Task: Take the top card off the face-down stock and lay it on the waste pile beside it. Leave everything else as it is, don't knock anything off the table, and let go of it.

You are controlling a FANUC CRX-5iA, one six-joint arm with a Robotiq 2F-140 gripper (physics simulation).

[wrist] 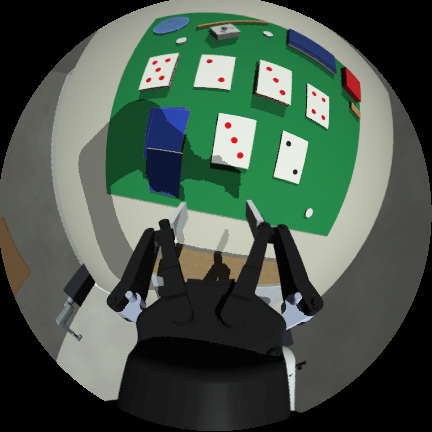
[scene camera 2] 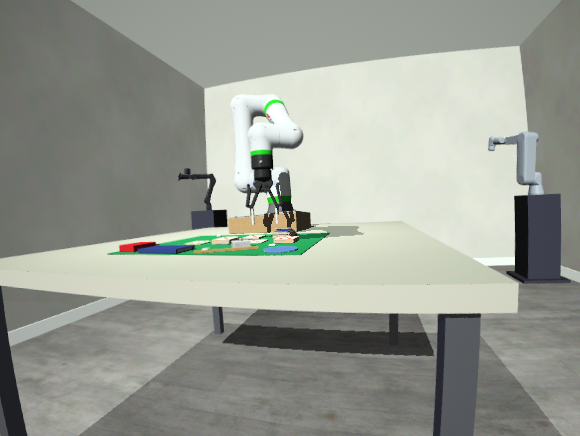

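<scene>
The face-down stock (wrist: 169, 127) (scene camera 2: 285, 231) is a stack of blue-backed cards on the green mat (wrist: 280, 207) (scene camera 2: 315, 240). A blue card (wrist: 165, 172) shows at its near end in the wrist view, partly over the stack, with a thin pale edge across the blue; its exact tilt is hard to tell. The waste pile (wrist: 234, 141), topped by a face-up card with three red pips, lies to the right of the stock in the wrist view. My gripper (wrist: 215, 208) (scene camera 2: 265, 223) is open and empty, pointing down above the table, near the stock and the mat's edge.
Face-up cards lie in a row beyond, including a five-pip pile (wrist: 159, 72) and a three-pip pile (wrist: 273, 82). A black two-pip card (wrist: 291, 157) lies right. A wooden box (scene camera 2: 250, 224) (wrist: 192, 262) stands by the mat. A blue disc (scene camera 2: 281, 249) and red box (scene camera 2: 137, 246) are farther off.
</scene>
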